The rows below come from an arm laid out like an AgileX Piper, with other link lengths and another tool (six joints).
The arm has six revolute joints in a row. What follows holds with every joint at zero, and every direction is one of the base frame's. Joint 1 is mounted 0.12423 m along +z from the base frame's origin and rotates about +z. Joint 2 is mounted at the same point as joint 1 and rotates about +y. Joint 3 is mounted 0.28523 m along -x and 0.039 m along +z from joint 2 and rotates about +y. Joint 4 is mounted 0.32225 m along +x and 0.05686 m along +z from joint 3 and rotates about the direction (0.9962, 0, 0.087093). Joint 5 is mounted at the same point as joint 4 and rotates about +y. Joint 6 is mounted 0.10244 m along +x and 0.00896 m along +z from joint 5 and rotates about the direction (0.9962, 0, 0.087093). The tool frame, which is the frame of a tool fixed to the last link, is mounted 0.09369 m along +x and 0.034 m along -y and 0.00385 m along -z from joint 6; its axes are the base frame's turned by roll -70.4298, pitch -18.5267 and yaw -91.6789 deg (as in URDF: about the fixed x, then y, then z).
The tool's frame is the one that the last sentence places.
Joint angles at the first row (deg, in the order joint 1, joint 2, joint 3, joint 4, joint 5, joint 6):
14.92 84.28 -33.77 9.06 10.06 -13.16
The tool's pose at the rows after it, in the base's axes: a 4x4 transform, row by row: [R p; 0 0 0 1], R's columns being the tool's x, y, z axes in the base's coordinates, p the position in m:
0.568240 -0.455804 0.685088 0.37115; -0.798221 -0.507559 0.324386 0.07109; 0.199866 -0.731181 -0.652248 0.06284; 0 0 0 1
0.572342 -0.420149 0.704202 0.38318; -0.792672 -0.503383 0.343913 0.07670; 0.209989 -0.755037 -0.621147 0.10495; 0 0 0 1
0.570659 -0.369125 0.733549 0.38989; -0.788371 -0.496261 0.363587 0.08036; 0.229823 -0.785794 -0.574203 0.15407; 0 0 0 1
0.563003 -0.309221 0.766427 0.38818; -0.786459 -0.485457 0.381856 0.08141; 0.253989 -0.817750 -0.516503 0.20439; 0 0 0 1
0.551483 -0.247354 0.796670 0.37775; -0.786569 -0.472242 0.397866 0.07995; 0.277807 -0.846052 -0.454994 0.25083; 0 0 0 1
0.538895 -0.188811 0.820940 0.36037; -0.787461 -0.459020 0.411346 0.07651; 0.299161 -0.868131 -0.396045 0.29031; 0 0 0 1
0.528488 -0.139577 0.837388 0.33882; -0.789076 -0.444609 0.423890 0.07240; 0.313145 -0.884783 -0.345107 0.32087; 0 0 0 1
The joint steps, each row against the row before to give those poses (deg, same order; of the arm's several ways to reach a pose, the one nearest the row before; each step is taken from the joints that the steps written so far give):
0.00 -2.29 -4.07 -0.28 5.38 -0.01
0.00 -3.23 -4.54 -0.28 5.52 -0.03
0.00 -4.05 -4.28 -0.29 4.98 -0.02
0.00 -4.73 -3.45 -0.18 4.19 -0.02
0.00 -5.21 -2.39 -0.07 3.52 -0.02
0.00 -5.45 -1.38 0.00 3.06 -0.01
0.00 -5.35 -0.57 0.24 2.79 -0.02

